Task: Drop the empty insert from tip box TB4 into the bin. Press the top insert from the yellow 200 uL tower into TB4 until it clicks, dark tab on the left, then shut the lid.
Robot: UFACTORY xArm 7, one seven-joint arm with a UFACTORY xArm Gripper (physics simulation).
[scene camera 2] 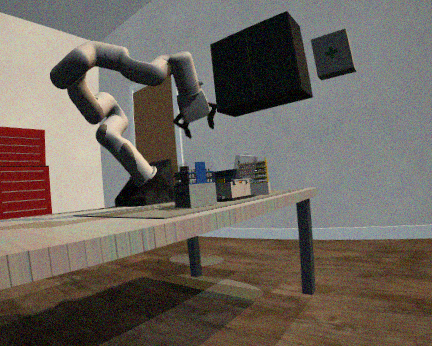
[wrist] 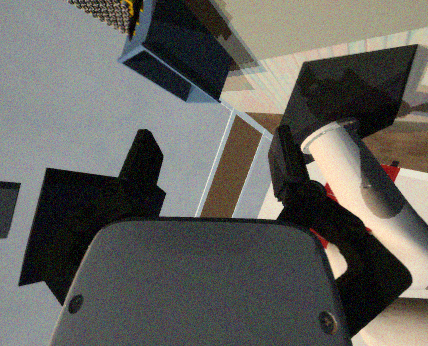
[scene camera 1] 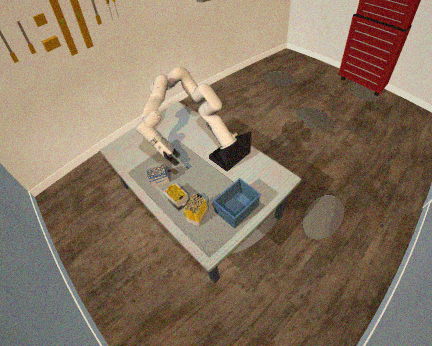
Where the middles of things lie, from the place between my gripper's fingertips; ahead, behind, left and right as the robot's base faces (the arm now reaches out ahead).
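Labels:
Relative to the blue bin [scene camera 1: 234,204], my hand is 19 cm above it, 35 cm to the right of it and 8 cm past it.

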